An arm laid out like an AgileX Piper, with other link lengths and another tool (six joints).
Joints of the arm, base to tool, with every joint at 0 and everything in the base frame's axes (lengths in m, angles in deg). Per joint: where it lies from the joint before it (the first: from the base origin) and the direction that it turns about. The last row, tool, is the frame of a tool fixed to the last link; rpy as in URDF.
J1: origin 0 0 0.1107 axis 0 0 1
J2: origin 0 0 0 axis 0 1 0
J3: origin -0.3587 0 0.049 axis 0 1 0
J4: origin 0.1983 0 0.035 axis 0.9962 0 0.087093
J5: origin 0 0 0 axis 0 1 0
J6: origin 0.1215 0 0.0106 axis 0.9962 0 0.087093
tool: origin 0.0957 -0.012 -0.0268 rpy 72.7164 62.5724 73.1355
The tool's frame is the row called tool.
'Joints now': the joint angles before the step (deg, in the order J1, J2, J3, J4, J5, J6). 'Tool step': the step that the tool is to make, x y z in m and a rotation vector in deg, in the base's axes. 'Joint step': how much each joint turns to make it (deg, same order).
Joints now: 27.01, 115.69, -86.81, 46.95, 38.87, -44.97
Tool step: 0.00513, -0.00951, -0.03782, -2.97, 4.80, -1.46
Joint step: -1.01, 4.15, -0.01, -2.12, 0.58, 2.39
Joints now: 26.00, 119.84, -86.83, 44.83, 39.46, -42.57
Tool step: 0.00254, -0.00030, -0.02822, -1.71, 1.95, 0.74
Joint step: -0.01, 3.35, 0.00, 0.04, -0.39, -1.30
